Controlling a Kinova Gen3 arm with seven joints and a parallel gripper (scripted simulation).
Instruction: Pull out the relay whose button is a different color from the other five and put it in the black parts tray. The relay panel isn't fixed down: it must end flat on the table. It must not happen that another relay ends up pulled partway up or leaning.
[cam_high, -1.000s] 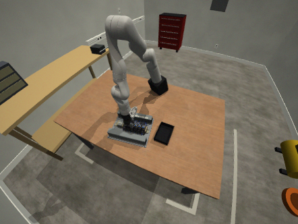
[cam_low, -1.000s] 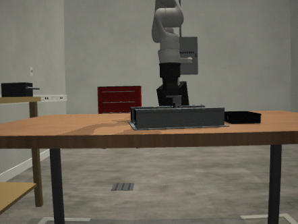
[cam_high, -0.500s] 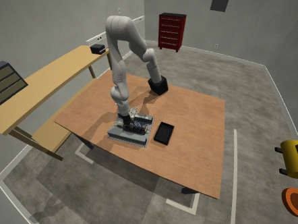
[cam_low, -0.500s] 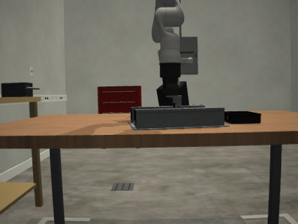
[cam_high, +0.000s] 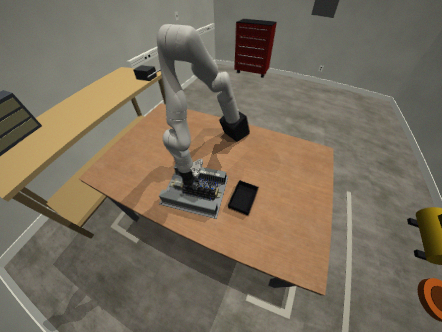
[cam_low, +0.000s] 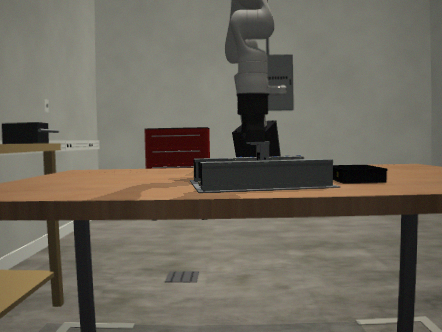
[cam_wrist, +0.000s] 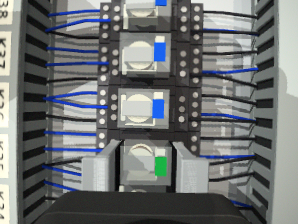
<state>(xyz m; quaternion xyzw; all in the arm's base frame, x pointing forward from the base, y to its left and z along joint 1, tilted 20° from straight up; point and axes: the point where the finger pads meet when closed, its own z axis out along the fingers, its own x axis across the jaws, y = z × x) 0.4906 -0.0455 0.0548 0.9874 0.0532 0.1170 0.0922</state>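
Right now my hand is 3 cm above the grey relay panel and 1 cm to the left of it. The rest, counted from my hand: black parts tray 25 cm to the left, 4 cm below, 3 cm behind.
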